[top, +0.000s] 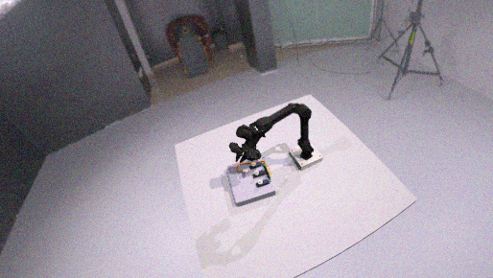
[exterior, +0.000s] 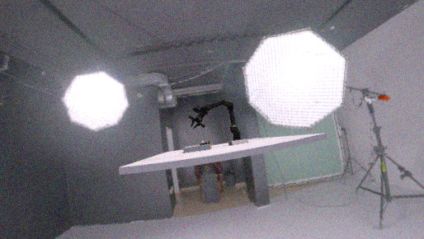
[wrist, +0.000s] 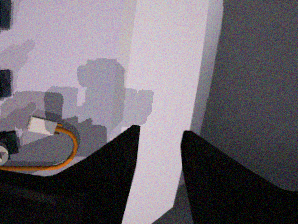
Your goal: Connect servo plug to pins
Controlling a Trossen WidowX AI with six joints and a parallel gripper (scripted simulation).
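Now: the green marked band 16 cm behind my gripper tip and 15 cm below it. The rest, counted from my gripper tip: grey printed holder: 1 cm ahead, 1 cm to the right, 20 cm below.
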